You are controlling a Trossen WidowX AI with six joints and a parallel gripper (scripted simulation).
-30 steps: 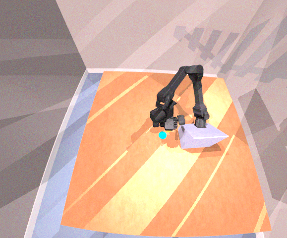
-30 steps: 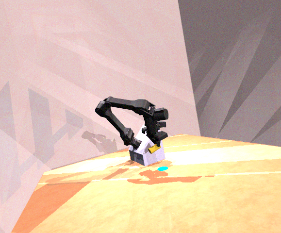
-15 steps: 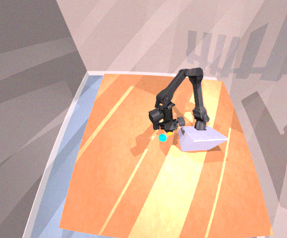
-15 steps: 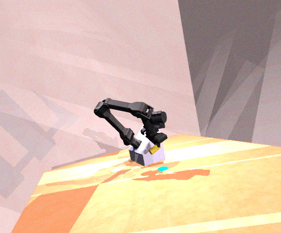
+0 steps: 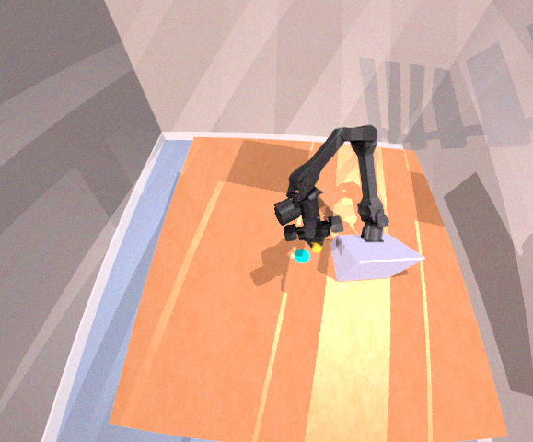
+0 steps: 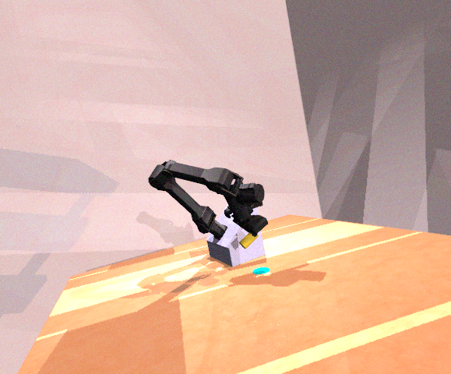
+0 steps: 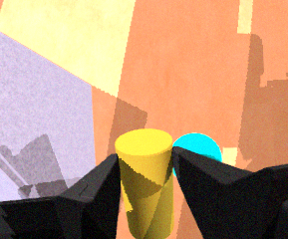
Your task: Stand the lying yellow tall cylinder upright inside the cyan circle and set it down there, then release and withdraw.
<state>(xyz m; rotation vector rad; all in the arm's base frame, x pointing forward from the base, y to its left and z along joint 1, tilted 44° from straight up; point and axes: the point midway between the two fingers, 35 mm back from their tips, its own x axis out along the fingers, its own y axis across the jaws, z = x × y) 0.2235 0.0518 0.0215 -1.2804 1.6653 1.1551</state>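
Now: the cyan circle 120 mm below my gripper tip, 30 mm ahead of it and 10 mm to the right of it. The rest, counted from my gripper tip: yellow tall cylinder: 20 mm to the right, 10 mm below.
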